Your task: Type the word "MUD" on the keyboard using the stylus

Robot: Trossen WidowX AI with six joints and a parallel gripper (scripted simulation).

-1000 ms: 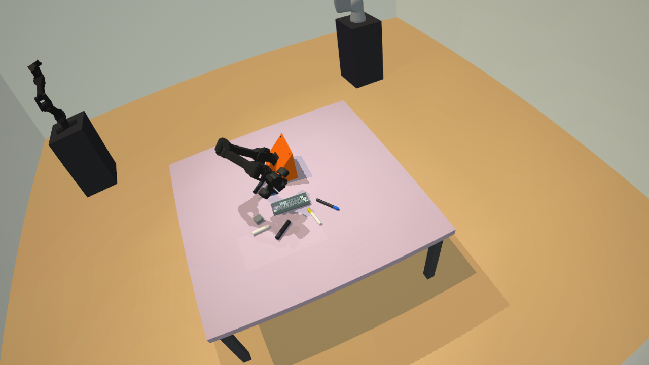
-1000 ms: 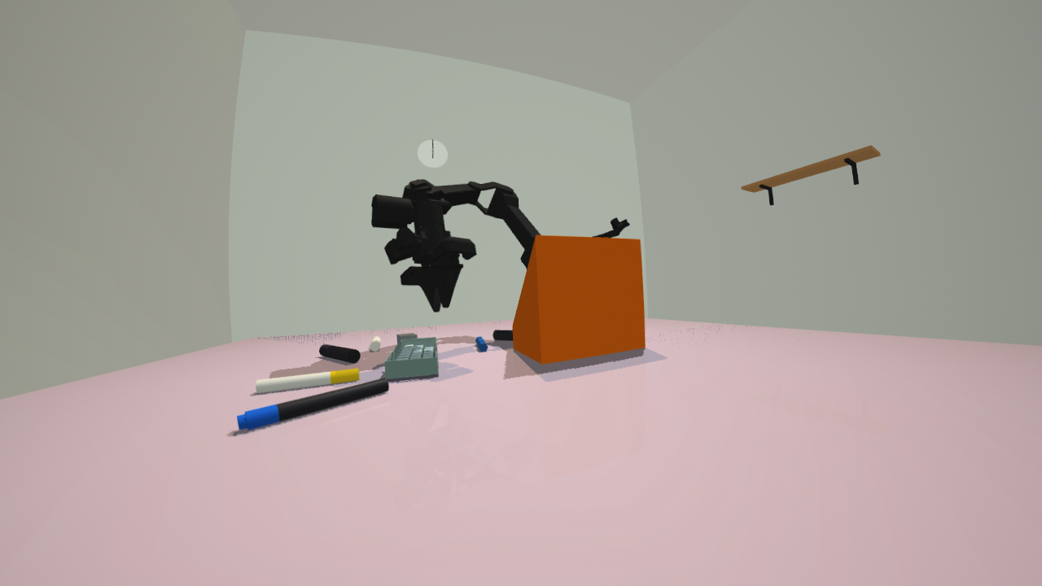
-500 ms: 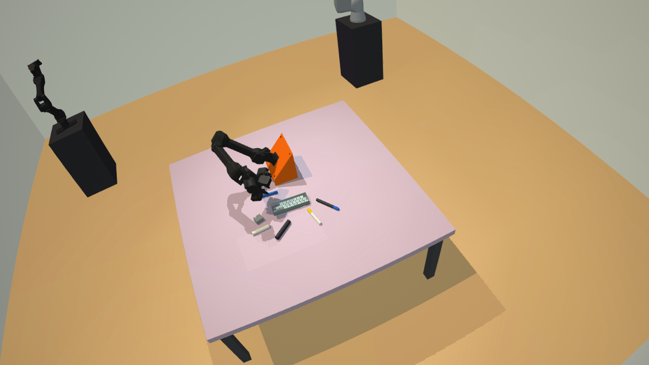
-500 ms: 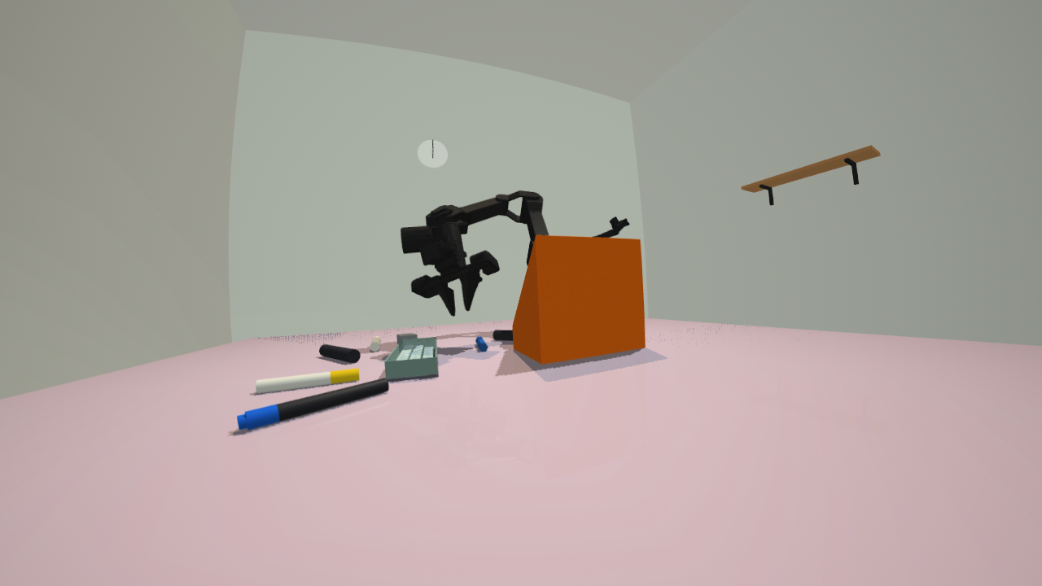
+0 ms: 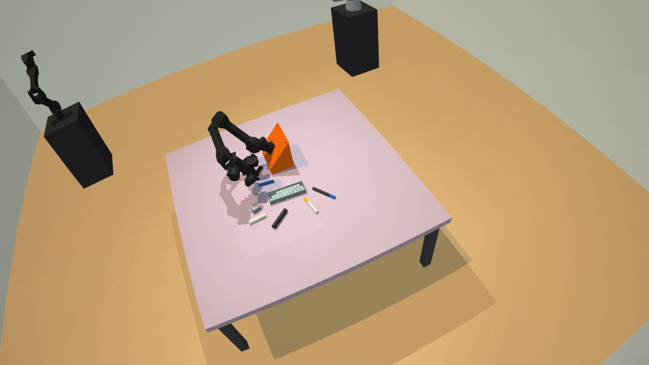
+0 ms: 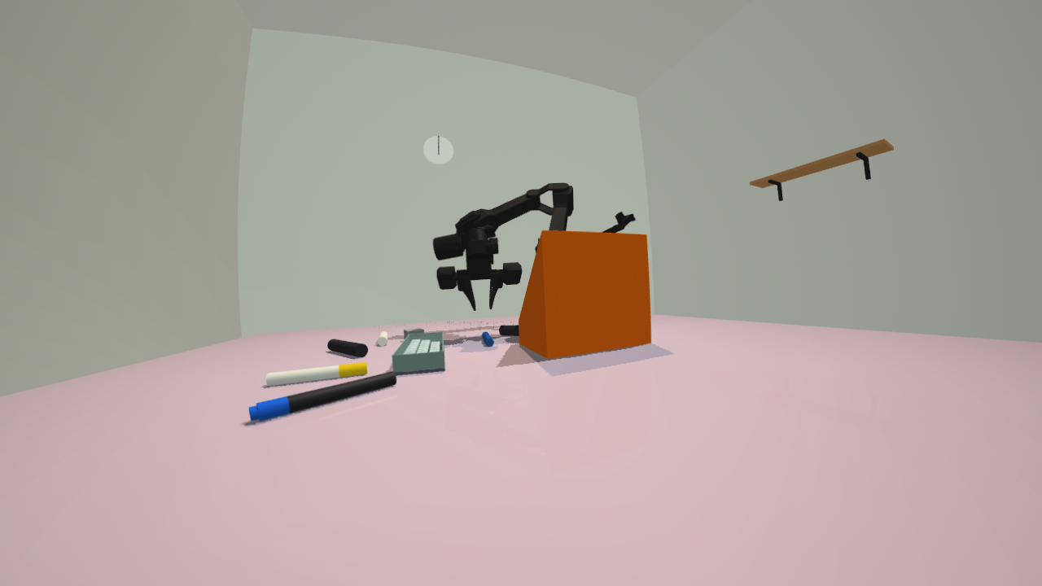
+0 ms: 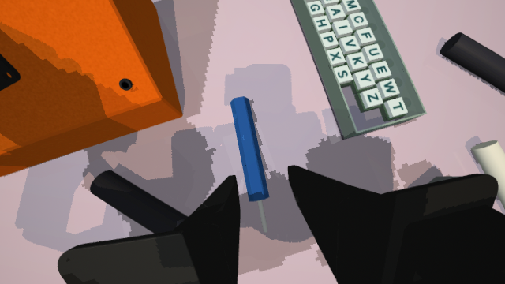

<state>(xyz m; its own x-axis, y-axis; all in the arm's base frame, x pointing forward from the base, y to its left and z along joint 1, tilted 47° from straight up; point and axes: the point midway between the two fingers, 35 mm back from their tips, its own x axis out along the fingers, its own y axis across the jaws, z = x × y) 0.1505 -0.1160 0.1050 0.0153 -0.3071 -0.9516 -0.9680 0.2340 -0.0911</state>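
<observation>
Right now the stylus is 6 cm below my gripper tip. Also, from my gripper tip: small grey block 14 cm ahead, 9 cm to the right, 5 cm below; then white cylinder 21 cm ahead, 10 cm to the right, 6 cm below; then stylus tip 6 cm below, 4 cm to the right, 1 cm behind.
</observation>
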